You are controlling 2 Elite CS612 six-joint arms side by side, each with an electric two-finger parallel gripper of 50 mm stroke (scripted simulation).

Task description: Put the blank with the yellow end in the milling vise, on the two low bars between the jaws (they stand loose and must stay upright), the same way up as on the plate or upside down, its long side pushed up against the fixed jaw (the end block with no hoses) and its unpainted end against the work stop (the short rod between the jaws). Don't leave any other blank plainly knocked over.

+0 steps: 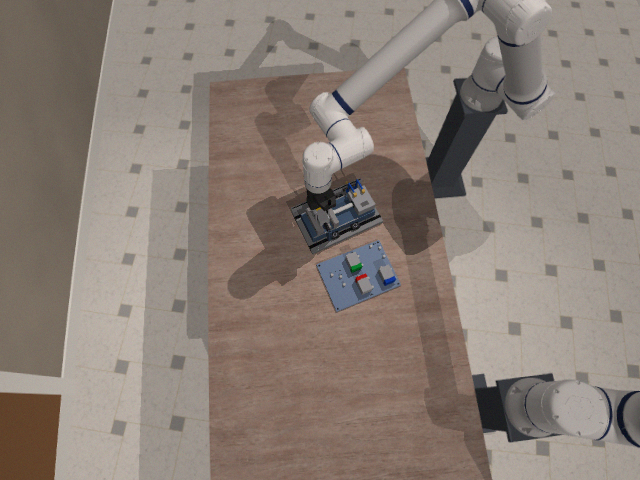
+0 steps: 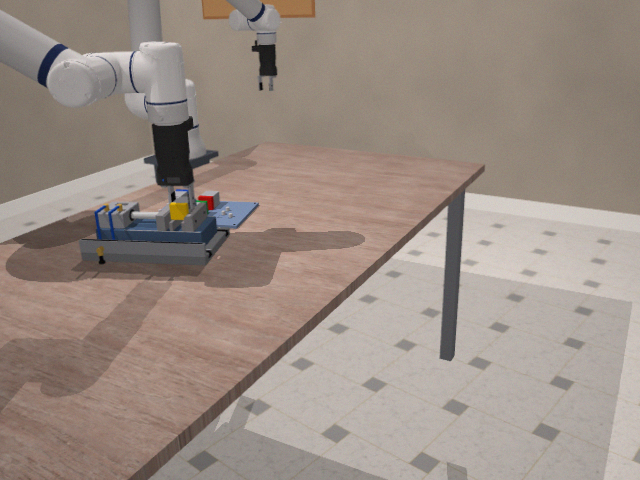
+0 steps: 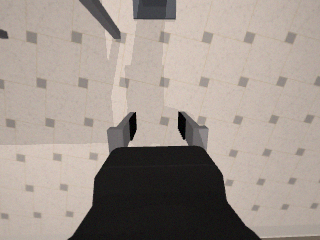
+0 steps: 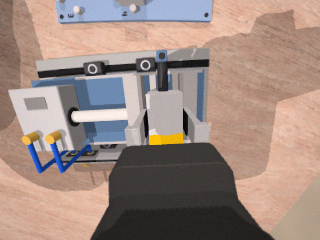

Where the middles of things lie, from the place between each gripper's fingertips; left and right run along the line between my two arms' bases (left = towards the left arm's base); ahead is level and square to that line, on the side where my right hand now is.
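Labels:
The yellow-ended blank (image 4: 164,109) is 2 cm below my right hand. The moving jaw (image 4: 134,90) is 2 cm to the right of my right hand, 3 cm behind it and 4 cm below it. As for the hosed end block (image 4: 59,99), it is 7 cm to the right of my right hand, 15 cm behind my right hand and 4 cm below my right hand. The blue plate (image 2: 241,210) is 11 cm below my right hand, 14 cm behind it and 19 cm to the left of it.
Counted from my left hand, the yellow-ended blank is 126 cm to the right, 78 cm ahead and 8 cm below. The moving jaw is 74 cm ahead of my left hand, 10 cm below it and 127 cm to the right of it. The hosed end block is 133 cm to the right of my left hand, 63 cm ahead of my left hand and 10 cm below my left hand, while the blue plate is 17 cm below my left hand, 64 cm ahead of it and 106 cm to the right of it.

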